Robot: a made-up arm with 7 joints. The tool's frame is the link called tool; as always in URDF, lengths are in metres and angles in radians.
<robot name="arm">
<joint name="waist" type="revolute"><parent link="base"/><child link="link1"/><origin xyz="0 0 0" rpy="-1.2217 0 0"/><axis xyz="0 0 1"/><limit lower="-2.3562" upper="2.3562" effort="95" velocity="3"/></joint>
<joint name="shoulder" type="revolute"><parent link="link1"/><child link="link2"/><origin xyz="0 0 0" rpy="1.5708 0 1.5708"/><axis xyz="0 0 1"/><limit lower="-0.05" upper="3.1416" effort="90" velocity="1.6"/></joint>
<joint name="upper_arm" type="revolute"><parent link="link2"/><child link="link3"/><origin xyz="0 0 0" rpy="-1.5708 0 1.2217"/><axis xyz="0 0 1"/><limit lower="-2.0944" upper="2.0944" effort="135" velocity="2.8"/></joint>
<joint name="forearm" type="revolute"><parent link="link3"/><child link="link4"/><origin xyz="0 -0.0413 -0.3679" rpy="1.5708 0 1.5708"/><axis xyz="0 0 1"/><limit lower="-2.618" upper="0.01" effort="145" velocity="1.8"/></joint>
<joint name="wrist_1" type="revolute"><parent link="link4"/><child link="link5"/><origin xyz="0.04 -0.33 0" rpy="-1.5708 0 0"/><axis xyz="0 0 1"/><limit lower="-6.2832" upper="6.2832" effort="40" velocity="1.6"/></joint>
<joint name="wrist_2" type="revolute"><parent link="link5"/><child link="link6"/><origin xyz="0 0 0" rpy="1.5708 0 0"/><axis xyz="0 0 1"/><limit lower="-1.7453" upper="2.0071" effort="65" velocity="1.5"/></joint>
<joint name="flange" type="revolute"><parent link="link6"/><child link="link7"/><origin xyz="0 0 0" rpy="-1.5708 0 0"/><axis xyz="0 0 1"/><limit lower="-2.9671" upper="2.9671" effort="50" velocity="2.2"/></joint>
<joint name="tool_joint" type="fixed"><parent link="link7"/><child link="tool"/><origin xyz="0 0 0" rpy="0 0 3.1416"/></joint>
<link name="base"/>
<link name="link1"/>
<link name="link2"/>
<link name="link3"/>
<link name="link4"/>
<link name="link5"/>
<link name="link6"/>
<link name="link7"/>
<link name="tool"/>
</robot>
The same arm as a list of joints. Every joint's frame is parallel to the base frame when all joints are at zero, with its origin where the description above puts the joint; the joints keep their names.
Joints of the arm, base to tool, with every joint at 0 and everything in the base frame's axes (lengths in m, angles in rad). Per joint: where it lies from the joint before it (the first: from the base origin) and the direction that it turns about. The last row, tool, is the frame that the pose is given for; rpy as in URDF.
waist: axis 0 0.9397 0.342 offset 0 0 0
shoulder: axis 1 0 0 offset 0 0 0
upper_arm: axis 0 0 1 offset 0 0 0
forearm: axis 0 1 0 offset 0.0413 0 -0.3679
wrist_1: axis 0 0 1 offset -0.04 0 -0.33
wrist_2: axis 0 1 0 offset 0 0 0
flange: axis 0 0 1 offset 0 0 0
tool: offset 0 0 0 rpy 0 0 0
Joint limits (rad, base to tool): -2.3562..2.3562 -0.05..3.1416 -2.0944..2.0944 -2.618..0.01 -6.2832..6.2832 -1.7453..2.0071 -2.9671..2.9671

